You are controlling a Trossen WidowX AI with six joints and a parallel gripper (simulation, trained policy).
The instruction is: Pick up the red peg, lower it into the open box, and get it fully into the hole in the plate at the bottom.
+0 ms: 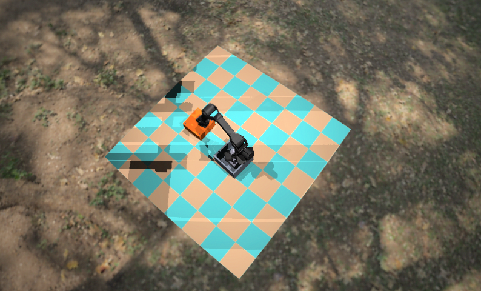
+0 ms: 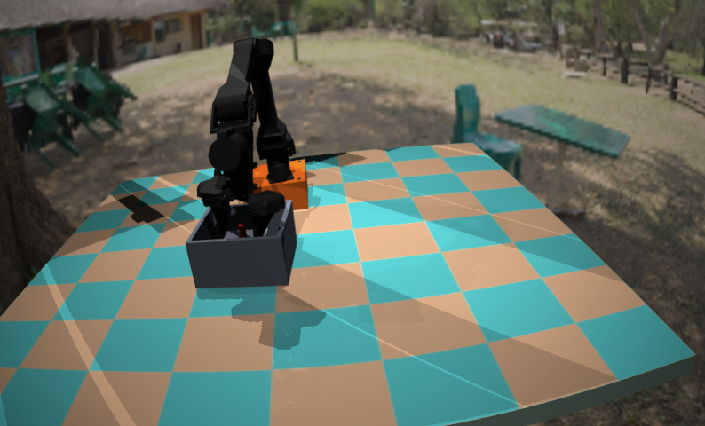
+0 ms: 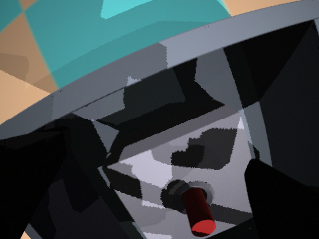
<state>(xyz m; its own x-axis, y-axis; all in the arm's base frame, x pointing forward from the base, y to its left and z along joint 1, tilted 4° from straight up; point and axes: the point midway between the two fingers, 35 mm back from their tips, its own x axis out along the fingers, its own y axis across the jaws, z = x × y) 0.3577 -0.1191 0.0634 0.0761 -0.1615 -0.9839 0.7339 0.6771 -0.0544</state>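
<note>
Right now my gripper tip is 5 cm past the red peg, 1 cm to the right of it and 3 cm above it. From my gripper tip the other things lie so: dark box 5 cm behind, 1 cm to the left, 5 cm below; plate 5 cm behind, 1 cm to the left, 4 cm below.
</note>
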